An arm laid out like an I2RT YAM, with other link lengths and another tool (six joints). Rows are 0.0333 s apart.
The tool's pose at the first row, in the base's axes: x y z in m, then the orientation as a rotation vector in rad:
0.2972 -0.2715 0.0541 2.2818 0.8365 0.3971
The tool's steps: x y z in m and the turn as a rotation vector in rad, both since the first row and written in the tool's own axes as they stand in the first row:
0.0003 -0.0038 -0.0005 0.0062 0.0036 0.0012
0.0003 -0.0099 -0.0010 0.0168 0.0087 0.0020
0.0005 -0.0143 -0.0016 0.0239 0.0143 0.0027
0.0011 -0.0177 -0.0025 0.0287 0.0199 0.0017
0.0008 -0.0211 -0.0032 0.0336 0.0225 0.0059
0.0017 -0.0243 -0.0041 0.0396 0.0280 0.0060
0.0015 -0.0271 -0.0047 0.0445 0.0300 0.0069
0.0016 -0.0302 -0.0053 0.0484 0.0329 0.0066
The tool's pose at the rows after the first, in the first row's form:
0.2954 -0.2689 0.0519 2.2880 0.8393 0.3998
0.2924 -0.2651 0.0481 2.2981 0.8450 0.4026
0.2903 -0.2622 0.0456 2.3048 0.8497 0.4071
0.2887 -0.2594 0.0440 2.3086 0.8554 0.4117
0.2866 -0.2573 0.0421 2.3152 0.8539 0.4150
0.2854 -0.2545 0.0407 2.3206 0.8588 0.4195
0.2836 -0.2527 0.0392 2.3255 0.8607 0.4207
0.2820 -0.2506 0.0375 2.3288 0.8639 0.4227

